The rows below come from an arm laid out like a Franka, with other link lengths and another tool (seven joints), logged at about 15 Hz.
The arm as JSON. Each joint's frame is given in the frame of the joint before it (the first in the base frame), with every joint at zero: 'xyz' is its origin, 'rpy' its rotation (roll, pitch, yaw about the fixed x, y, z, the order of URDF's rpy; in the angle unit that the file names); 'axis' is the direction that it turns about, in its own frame. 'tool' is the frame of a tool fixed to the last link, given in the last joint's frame.
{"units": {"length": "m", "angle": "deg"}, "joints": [
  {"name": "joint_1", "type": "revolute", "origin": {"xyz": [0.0, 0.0, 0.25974], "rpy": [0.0, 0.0, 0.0]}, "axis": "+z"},
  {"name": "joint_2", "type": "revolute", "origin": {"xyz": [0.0, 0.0, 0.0], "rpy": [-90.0, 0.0, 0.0]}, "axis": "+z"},
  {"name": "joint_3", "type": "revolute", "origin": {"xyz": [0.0, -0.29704, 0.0], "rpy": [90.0, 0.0, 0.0]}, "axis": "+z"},
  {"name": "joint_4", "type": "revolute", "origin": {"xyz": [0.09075, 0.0, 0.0], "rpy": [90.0, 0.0, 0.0]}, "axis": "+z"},
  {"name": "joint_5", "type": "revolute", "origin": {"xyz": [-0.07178, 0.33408, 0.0], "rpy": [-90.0, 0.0, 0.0]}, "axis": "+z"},
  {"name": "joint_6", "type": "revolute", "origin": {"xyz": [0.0, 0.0, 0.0], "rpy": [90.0, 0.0, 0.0]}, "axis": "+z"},
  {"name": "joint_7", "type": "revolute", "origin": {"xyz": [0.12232, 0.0, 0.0], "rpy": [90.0, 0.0, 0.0]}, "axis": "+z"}
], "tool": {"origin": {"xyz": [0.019, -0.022, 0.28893], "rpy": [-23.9, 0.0, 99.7]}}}
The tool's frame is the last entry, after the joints.
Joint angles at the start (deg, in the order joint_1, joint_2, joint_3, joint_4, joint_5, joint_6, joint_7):
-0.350, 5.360, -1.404, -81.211, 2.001, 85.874, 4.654
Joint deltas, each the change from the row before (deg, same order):
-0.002, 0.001, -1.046, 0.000, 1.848, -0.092, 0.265
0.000, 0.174, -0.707, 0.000, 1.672, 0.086, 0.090
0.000, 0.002, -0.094, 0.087, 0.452, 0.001, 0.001
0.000, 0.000, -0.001, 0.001, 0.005, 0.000, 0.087
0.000, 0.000, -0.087, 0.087, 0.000, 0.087, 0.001
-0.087, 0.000, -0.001, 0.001, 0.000, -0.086, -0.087
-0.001, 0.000, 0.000, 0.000, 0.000, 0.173, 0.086
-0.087, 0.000, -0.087, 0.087, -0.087, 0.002, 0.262
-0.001, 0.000, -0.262, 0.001, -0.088, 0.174, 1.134
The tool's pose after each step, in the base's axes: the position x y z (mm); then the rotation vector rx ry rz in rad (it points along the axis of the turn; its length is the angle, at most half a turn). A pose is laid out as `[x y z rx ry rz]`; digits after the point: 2 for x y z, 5 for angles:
[587.59 12.05 349.67 1.71647 -2.29672 -0.57261]
[588.88 13.49 349.33 1.71586 -2.31143 -0.60983]
[589.33 14.85 350.40 1.71930 -2.31459 -0.61822]
[589.37 14.84 350.41 1.71764 -2.31604 -0.61867]
[590.13 13.90 351.33 1.71786 -2.31971 -0.61639]
[589.69 13.07 351.14 1.71710 -2.31871 -0.61743]
[590.59 12.93 351.55 1.71711 -2.32241 -0.61547]
[590.99 10.59 352.18 1.70893 -2.33058 -0.61387]
[592.25 6.94 352.50 1.68239 -2.35550 -0.61469]

